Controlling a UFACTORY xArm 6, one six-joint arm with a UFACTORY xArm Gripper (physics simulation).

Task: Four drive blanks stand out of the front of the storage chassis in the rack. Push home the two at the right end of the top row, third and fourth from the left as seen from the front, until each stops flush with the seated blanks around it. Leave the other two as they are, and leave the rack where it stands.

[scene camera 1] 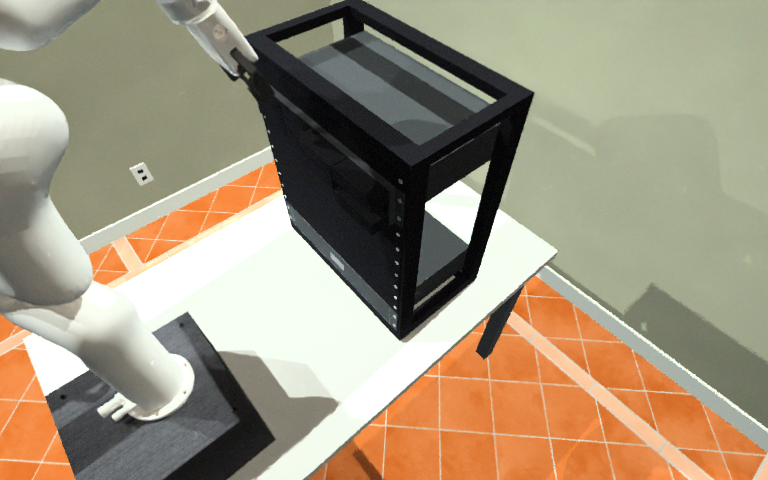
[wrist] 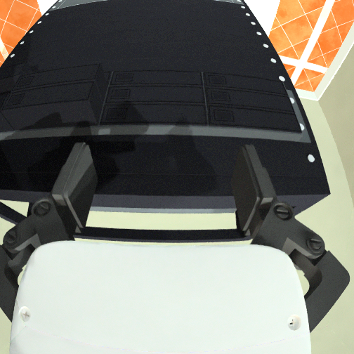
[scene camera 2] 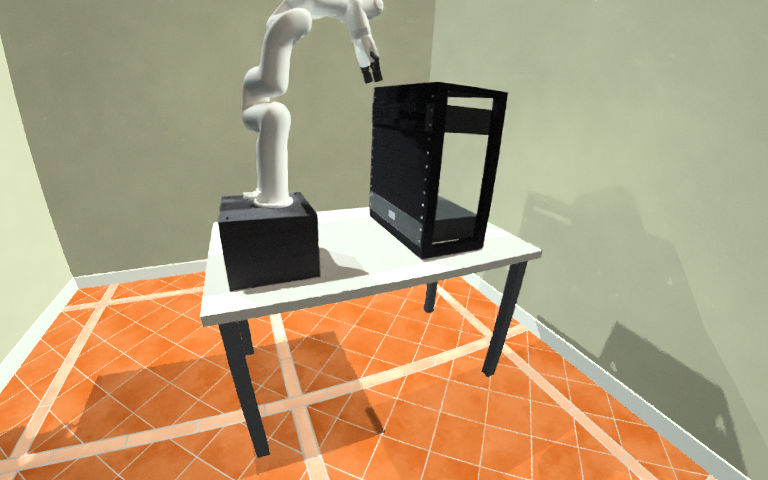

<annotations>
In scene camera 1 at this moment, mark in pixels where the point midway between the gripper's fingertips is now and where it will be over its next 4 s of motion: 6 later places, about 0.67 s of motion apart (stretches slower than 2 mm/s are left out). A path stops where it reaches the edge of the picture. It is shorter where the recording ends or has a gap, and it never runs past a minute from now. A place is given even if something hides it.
The gripper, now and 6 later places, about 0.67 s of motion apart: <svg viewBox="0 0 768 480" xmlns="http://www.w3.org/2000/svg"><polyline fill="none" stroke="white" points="253,87 283,106 318,125 319,138 320,141 320,143 320,141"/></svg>
</annotations>
